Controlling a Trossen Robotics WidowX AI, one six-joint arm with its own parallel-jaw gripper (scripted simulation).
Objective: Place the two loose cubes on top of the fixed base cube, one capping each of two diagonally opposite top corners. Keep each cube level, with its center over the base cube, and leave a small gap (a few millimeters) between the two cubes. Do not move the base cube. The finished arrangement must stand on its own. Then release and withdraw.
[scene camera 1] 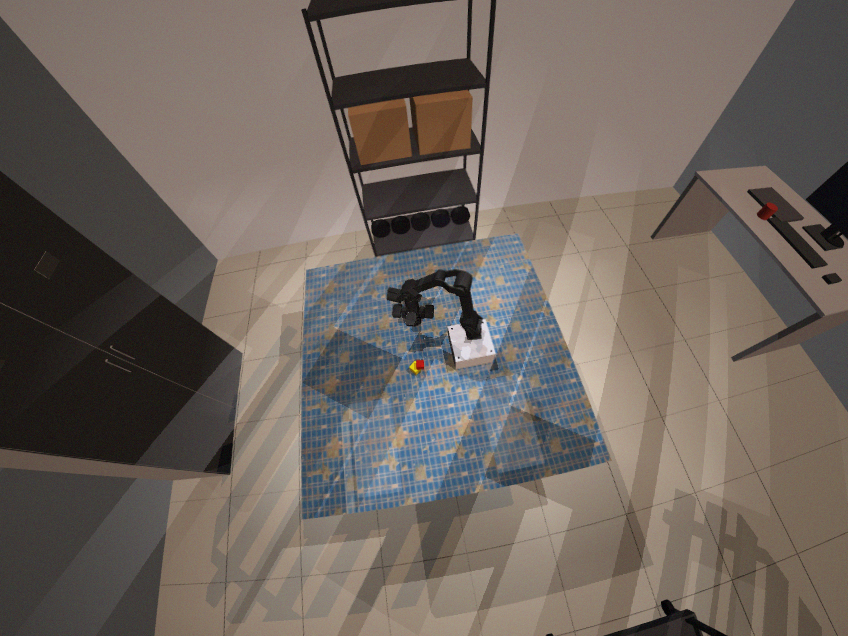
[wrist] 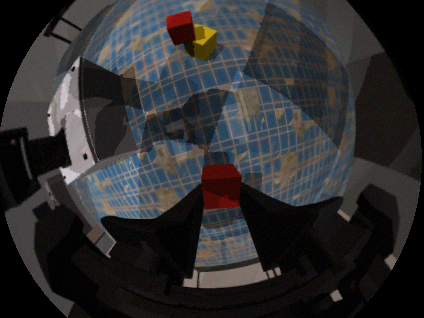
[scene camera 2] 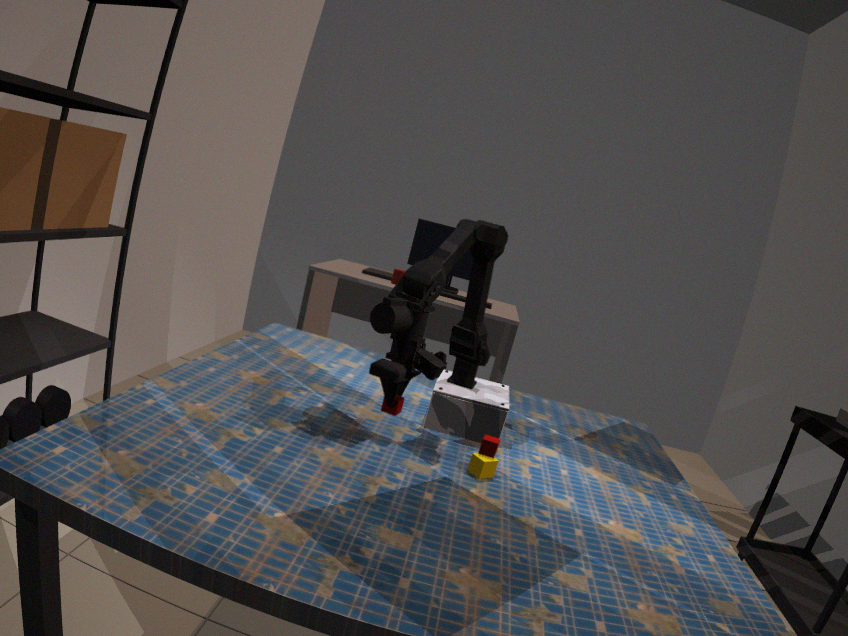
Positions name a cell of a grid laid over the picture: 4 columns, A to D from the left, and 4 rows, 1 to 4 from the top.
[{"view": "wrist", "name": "my gripper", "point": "C3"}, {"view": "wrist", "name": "red cube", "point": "C3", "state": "held by my gripper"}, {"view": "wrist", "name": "yellow cube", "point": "B1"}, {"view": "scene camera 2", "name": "my gripper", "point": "B3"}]
